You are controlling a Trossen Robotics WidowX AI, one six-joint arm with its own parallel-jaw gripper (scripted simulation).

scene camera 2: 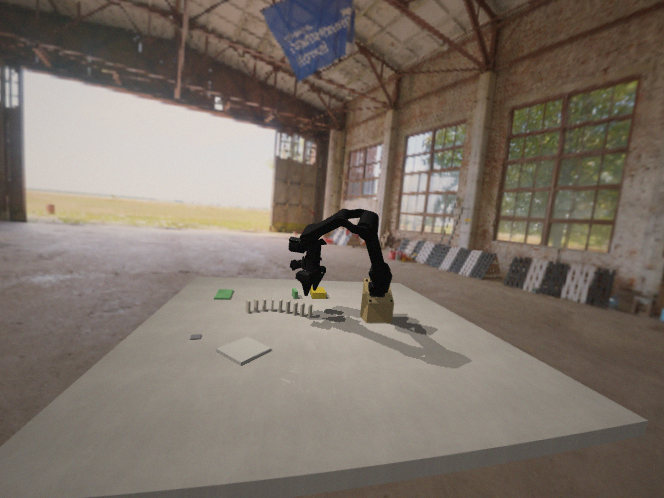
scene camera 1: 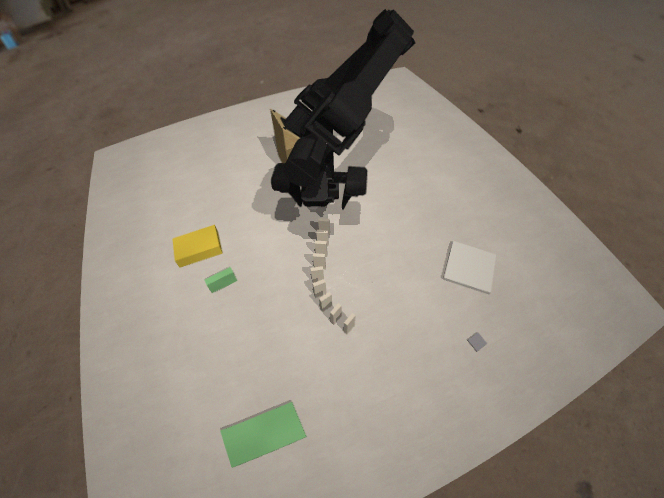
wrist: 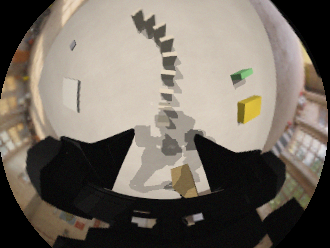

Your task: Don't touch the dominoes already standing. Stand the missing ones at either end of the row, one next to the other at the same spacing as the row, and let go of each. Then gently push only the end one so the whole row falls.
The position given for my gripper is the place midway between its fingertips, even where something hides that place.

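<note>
Yellow block (scene camera 1: 202,244). White tile (scene camera 1: 468,266). Flat green tile (scene camera 1: 258,436), out of frame in the wrist view. My gripper (scene camera 1: 321,206), (scene camera 2: 310,293), (wrist: 165,134): open, holding nothing.
</note>
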